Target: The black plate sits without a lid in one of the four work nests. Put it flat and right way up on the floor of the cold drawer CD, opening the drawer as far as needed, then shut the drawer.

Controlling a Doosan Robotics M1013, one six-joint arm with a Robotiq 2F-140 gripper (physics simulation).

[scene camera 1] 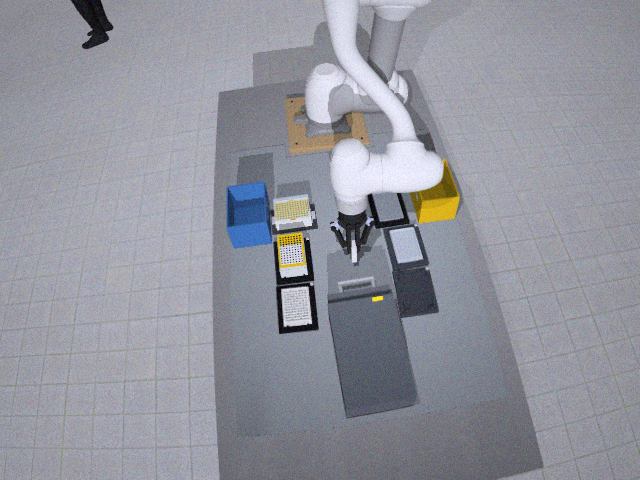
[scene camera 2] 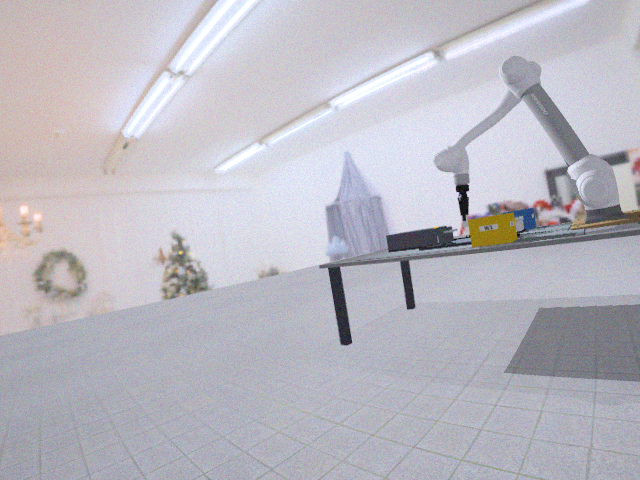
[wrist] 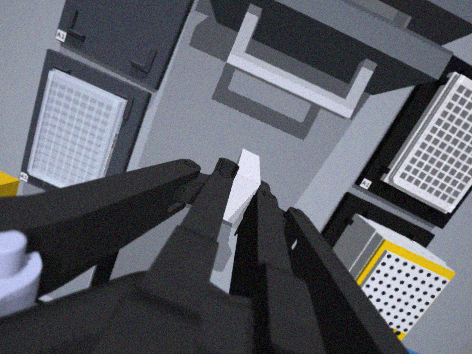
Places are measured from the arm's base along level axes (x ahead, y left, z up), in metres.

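Pixels of known places: gripper, fingertip midpoint: (scene camera 1: pixel 353 258) (scene camera 2: pixel 465 227) (wrist: pixel 243 167); arm's base, origin of the base link: (scene camera 1: pixel 325 120) (scene camera 2: pixel 604 218).
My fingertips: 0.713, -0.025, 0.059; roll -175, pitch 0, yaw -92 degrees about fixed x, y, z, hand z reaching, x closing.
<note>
Ahead of a thing's pixels: the offset from my fingertips to its middle, as dx, dy, dz. "spot": to the spot under its first point.
The cold drawer's dark grey housing (scene camera 1: pixel 372 356) (scene camera 2: pixel 413 240) stands on the table. Its front panel (scene camera 1: pixel 341 297) (wrist: pixel 320 30) is at or very near the housing; in the wrist view a narrow strip shows behind the panel, and I cannot tell if it is fully shut. The pale handle @[spot: +0.085, -0.008, -0.007] (scene camera 1: pixel 356 283) (wrist: pixel 295 90) sticks out of the panel. The black plate does not show; the drawer's inside is hidden. My gripper (scene camera 1: pixel 354 255) (scene camera 2: pixel 464 218) (wrist: pixel 243 167) is shut and empty, pointing down in front of the handle and apart from it.
A blue bin @[-0.253, -0.313, -0.018] (scene camera 1: pixel 250 232) and a yellow bin @[-0.231, +0.329, -0.018] (scene camera 1: pixel 439 206) (scene camera 2: pixel 493 230) stand at opposite sides. Left of the drawer are a white plate @[+0.099, -0.199, -0.058] (scene camera 1: pixel 296 307) and a yellow-framed rack @[-0.074, -0.188, -0.033] (scene camera 1: pixel 292 250) (wrist: pixel 405 285). Right are a pale plate @[-0.056, +0.188, -0.058] (scene camera 1: pixel 405 245) (wrist: pixel 77 130) and a dark nest @[+0.116, +0.176, -0.069] (scene camera 1: pixel 416 291) (wrist: pixel 120 30).
</note>
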